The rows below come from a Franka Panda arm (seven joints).
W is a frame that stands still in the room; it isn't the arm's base.
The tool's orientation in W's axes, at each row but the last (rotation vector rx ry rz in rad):
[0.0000, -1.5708, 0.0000]
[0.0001, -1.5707, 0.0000]
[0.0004, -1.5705, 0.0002]
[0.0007, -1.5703, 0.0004]
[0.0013, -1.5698, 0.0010]
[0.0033, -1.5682, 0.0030]
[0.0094, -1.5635, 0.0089]
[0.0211, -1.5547, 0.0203]
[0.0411, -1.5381, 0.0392]
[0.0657, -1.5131, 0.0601]
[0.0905, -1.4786, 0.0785]
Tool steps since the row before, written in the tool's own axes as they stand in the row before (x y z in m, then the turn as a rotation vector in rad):
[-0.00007, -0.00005, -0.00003, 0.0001, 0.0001, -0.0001]
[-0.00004, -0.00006, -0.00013, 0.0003, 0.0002, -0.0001]
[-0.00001, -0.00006, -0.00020, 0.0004, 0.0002, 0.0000]
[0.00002, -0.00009, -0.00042, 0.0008, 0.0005, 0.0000]
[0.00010, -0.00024, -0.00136, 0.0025, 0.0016, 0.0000]
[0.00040, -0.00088, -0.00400, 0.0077, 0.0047, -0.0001]
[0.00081, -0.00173, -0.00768, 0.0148, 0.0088, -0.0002]
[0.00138, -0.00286, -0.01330, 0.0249, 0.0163, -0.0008]
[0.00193, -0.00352, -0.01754, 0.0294, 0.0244, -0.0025]
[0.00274, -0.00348, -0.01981, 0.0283, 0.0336, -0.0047]
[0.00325, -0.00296, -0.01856, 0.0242, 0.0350, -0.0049]
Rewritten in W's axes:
[0.00003, -0.00005, -0.00007, 0.0001, 0.0001, 0.0001]
[0.00013, -0.00006, -0.00004, 0.0001, 0.0002, 0.0003]
[0.00020, -0.00006, -0.00001, 0.0000, 0.0002, 0.0004]
[0.00042, -0.00009, 0.00002, 0.0000, 0.0005, 0.0008]
[0.00136, -0.00024, 0.00010, 0.0000, 0.0016, 0.0025]
[0.00400, -0.00086, 0.00039, 0.0001, 0.0047, 0.0077]
[0.00771, -0.00164, 0.00075, 0.0002, 0.0088, 0.0148]
[0.01339, -0.00251, 0.00117, 0.0008, 0.0163, 0.0249]
[0.01775, -0.00262, 0.00136, 0.0022, 0.0245, 0.0294]
[0.02015, -0.00187, 0.00160, 0.0036, 0.0338, 0.0282]
[0.01899, -0.00093, 0.00153, 0.0033, 0.0353, 0.0241]

